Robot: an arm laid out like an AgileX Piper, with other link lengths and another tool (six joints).
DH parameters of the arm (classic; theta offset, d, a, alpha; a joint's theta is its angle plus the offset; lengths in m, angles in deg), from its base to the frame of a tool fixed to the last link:
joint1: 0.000 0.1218 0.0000 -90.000
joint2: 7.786 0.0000 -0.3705 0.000
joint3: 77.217 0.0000 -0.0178 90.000
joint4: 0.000 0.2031 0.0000 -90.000
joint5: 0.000 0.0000 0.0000 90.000
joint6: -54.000 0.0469 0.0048 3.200
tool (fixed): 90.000 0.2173 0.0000 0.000
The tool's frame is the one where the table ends.
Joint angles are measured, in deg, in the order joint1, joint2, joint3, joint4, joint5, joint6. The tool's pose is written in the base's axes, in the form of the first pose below.
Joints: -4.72, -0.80, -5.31, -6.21, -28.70, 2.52
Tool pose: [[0.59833 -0.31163 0.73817 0.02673], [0.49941 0.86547 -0.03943 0.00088], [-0.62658 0.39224 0.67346 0.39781], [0 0 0 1]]
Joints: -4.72, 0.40, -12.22, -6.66, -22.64, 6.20
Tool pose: [[0.58105 -0.33299 0.74263 0.02241], [0.54350 0.83795 -0.04952 -0.00108], [-0.60580 0.43239 0.66787 0.42309], [0 0 0 1]]
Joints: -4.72, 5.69, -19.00, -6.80, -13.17, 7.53
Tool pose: [[0.49755 -0.26428 0.82619 0.04831], [0.56184 0.82386 -0.07481 -0.00800], [-0.66089 0.50141 0.55840 0.43219], [0 0 0 1]]
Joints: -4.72, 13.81, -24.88, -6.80, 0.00, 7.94
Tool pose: [[0.32260 -0.10094 0.94114 0.09618], [0.57824 0.80821 -0.11152 -0.01913], [-0.74938 0.58018 0.31909 0.41101], [0 0 0 1]]
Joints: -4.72, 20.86, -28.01, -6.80, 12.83, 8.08
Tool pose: [[0.11312 0.09241 0.98927 0.13125], [0.59814 0.78870 -0.14207 -0.02902], [-0.79337 0.60779 0.03395 0.36353], [0 0 0 1]]
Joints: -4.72, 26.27, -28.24, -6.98, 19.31, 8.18
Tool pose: [[-0.03871 0.22475 0.97365 0.14884], [0.61157 0.77590 -0.15479 -0.03416], [-0.79025 0.58946 -0.16748 0.32245], [0 0 0 1]]
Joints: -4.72, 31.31, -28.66, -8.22, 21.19, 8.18
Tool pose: [[-0.12548 0.29483 0.94727 0.16341], [0.60271 0.78108 -0.16327 -0.03827], [-0.78803 0.55045 -0.27571 0.30402], [0 0 0 1]]
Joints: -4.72, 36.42, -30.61, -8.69, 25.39, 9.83
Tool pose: [[-0.20751 0.37878 0.90192 0.17382], [0.62857 0.75810 -0.17376 -0.04276], [-0.74956 0.53086 -0.39541 0.28610], [0 0 0 1]]
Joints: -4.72, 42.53, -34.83, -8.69, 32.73, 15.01
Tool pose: [[-0.26667 0.50357 0.82177 0.18118], [0.70707 0.68163 -0.18825 -0.04844], [-0.65493 0.53085 -0.53783 0.26881], [0 0 0 1]]
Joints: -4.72, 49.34, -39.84, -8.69, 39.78, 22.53
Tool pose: [[-0.26870 0.63734 0.72222 0.18975], [0.80071 0.56456 -0.20031 -0.05375], [-0.53540 0.52447 -0.66203 0.25599], [0 0 0 1]]
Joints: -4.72, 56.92, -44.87, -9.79, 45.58, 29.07
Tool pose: [[-0.24909 0.75143 0.61100 0.20242], [0.85877 0.46303 -0.21936 -0.06165], [-0.44774 0.47006 -0.76063 0.24517], [0 0 0 1]]
